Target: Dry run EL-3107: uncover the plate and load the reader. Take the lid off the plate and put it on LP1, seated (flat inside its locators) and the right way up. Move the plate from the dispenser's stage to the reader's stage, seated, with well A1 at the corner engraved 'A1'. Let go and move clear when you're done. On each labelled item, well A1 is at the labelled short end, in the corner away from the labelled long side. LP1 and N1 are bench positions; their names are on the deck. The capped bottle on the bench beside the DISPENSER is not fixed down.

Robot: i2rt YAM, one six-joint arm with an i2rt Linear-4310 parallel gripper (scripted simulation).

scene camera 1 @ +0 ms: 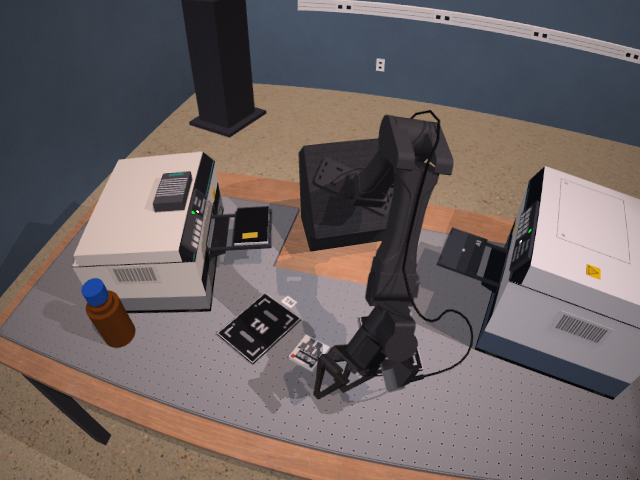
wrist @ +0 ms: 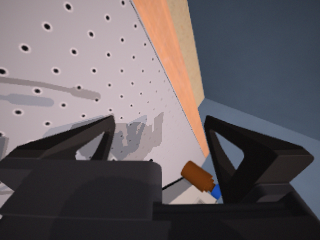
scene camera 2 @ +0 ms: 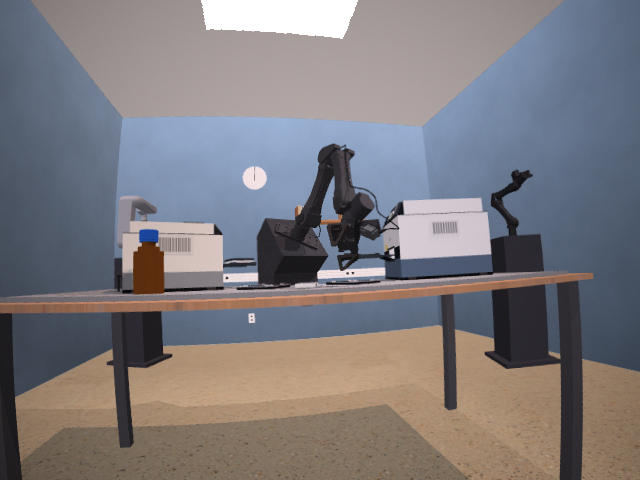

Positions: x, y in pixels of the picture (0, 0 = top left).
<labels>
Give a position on a brown capped bottle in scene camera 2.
At 148, 266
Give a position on a brown capped bottle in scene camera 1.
109, 316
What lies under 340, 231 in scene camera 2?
My gripper.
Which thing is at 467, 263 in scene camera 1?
A reader's stage.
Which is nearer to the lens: the dark lid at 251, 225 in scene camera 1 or the white keypad-like item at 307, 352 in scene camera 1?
The white keypad-like item.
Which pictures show my gripper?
Scene camera 1, the wrist view and scene camera 2: all of them.
</labels>
